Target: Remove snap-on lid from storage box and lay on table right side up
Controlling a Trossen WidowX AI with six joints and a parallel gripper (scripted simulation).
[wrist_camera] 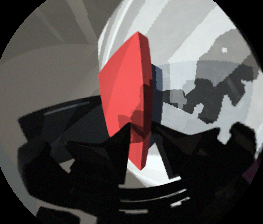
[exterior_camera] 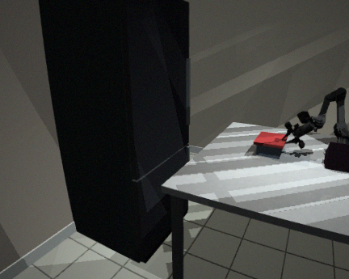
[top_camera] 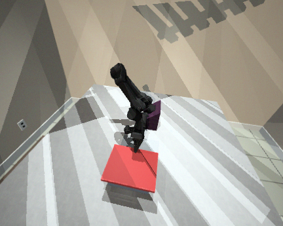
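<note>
Right now the lid is 80 mm ahead of my gripper tip. Also, from my gripper tip: storage box: 80 mm ahead, 40 mm below.
</note>
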